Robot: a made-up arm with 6 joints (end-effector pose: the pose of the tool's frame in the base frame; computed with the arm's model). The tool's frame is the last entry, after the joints. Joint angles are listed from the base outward.
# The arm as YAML. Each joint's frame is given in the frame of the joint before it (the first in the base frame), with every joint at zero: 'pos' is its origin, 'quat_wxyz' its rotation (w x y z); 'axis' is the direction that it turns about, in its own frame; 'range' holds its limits. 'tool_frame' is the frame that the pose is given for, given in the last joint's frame.
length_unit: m
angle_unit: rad
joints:
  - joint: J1
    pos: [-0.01, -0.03, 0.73]
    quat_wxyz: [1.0, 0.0, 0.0, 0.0]
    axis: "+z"
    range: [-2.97, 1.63]
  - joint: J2
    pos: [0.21, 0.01, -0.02]
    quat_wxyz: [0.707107, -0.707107, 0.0, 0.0]
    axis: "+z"
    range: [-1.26, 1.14]
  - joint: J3
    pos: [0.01, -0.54, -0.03]
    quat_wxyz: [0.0, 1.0, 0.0, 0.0]
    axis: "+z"
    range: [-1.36, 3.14]
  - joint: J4
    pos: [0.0, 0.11, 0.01]
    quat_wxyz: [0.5, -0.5, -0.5, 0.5]
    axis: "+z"
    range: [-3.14, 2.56]
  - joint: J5
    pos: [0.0, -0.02, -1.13]
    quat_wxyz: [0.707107, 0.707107, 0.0, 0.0]
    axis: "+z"
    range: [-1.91, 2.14]
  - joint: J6
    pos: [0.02, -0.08, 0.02]
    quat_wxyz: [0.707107, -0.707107, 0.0, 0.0]
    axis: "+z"
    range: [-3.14, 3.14]
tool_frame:
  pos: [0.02, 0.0, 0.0]
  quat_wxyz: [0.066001, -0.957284, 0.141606, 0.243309]
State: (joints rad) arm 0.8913 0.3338 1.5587 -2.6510 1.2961 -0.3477
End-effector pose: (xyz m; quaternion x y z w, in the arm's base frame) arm 0.4934 0.5455 2.2689 0.1155 0.5473 0.2663 0.7850
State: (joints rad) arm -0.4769 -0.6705 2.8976 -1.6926 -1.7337 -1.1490
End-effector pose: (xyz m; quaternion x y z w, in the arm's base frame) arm -0.9901 0.5439 0.6089 -0.6872 -0.5153 -0.5121 0.0040
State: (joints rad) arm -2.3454 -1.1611 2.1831 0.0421 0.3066 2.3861
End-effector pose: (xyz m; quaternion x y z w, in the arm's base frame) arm 0.9530 1.0327 0.5543 -0.8973 -0.0163 -0.0960 0.4305
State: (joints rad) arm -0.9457 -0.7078 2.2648 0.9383 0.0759 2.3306
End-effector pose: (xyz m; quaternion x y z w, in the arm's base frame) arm -0.8278 1.0431 1.1943 -0.4126 -0.7124 -0.1844 0.5368
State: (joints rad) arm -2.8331 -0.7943 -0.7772 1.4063 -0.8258 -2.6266
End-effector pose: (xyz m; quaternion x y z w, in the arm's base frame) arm -1.0059 -0.2483 1.2657 -0.5079 -0.5332 0.4679 0.4887
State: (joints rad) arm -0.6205 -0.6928 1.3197 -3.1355 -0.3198 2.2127
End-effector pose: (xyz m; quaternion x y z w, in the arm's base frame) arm -0.6309 0.4065 2.1699 0.0035 -0.3809 -0.9064 0.1828
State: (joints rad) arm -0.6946 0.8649 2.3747 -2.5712 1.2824 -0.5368
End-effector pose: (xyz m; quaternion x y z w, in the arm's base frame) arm 0.4949 -0.4960 2.1683 0.4900 0.1132 -0.3152 0.8048
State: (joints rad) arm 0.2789 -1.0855 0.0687 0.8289 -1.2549 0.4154
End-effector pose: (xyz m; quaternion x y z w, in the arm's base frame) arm 0.1485 -0.0874 2.0966 0.8454 -0.0854 0.4461 0.2811
